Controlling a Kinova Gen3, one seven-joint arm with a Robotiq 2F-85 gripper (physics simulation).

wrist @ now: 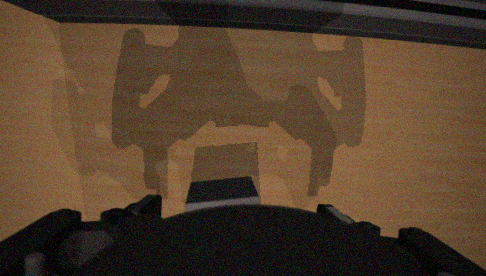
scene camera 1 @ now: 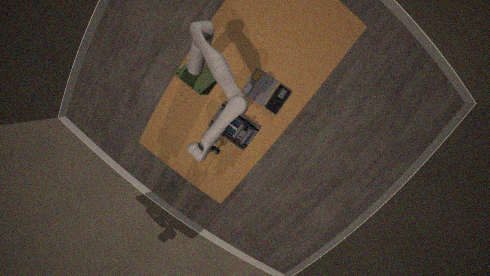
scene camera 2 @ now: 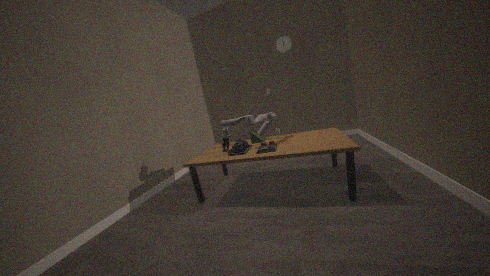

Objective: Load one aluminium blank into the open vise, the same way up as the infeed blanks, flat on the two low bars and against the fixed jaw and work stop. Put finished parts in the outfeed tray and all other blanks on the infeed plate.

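Where they show: gripper, fingertip midpoint: (scene camera 2: pixel 226 150); arm's base, origin of the base link: (scene camera 1: pixel 194 69) (scene camera 2: pixel 260 134).
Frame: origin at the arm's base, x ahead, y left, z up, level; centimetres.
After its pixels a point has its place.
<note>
My gripper (scene camera 1: pixel 215 149) {x 37.4, y -34.7, z -5.6 cm} (scene camera 2: pixel 225 145) {x 37.4, y -34.7, z -5.6 cm} (wrist: pixel 239 217) {x 37.4, y -34.7, z -5.6 cm} is open, close above the wooden table (scene camera 1: pixel 298 41) {x 40.5, y 54.4, z -7.4 cm} (scene camera 2: pixel 309 142) {x 40.7, y 58.2, z -7.4 cm}, just off the near side of the vise (scene camera 1: pixel 241 131) (scene camera 2: pixel 239 147) {x 52.6, y -11.1, z -0.6 cm}. In the wrist view a small block (wrist: pixel 222 189) {x 36.4, y -33.1, z -5.6 cm} with a dark top and a light grey front face lies on the table between the spread fingers; the fingers do not touch it. The vise's dark edge (wrist: pixel 242 13) {x 36.7, y -24.5, z -3.8 cm} runs along the top of the wrist view. The grey infeed plate (scene camera 1: pixel 268 91) {x 45.4, y 17.0, z -6.6 cm} and the dark outfeed tray (scene camera 1: pixel 274 105) {x 54.1, y 12.3, z -6.8 cm} lie beyond the vise.
The arm's green base (scene camera 1: pixel 198 80) {x 7.3, y -3.7, z 3.6 cm} (scene camera 2: pixel 256 137) {x 14.2, y -1.8, z -0.3 cm} stands at the table's edge behind the vise. A small yellow piece (scene camera 1: pixel 257 76) {x 34.2, y 19.8, z -3.0 cm} sits at the far end of the infeed plate. The arm's forearm crosses over the vise.
</note>
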